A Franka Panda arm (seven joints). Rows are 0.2 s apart.
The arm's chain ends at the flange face. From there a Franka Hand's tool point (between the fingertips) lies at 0.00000 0.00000 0.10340 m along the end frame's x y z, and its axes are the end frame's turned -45 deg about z.
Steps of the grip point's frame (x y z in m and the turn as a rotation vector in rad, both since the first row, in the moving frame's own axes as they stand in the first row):
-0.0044 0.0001 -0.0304 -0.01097 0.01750 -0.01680
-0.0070 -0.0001 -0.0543 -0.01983 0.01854 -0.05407
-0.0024 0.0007 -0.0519 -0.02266 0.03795 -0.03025
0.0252 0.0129 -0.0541 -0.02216 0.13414 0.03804
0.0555 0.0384 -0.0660 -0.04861 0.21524 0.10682
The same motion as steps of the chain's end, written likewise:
-0.0051 0.0037 -0.0304 0.00462 0.02013 -0.01680
-0.0078 0.0049 -0.0543 -0.00091 0.02713 -0.05407
-0.0056 0.0034 -0.0518 0.01081 0.04286 -0.03025
0.0154 -0.0008 -0.0531 0.07918 0.11052 0.03804
0.0467 -0.0011 -0.0635 0.11783 0.18657 0.10682

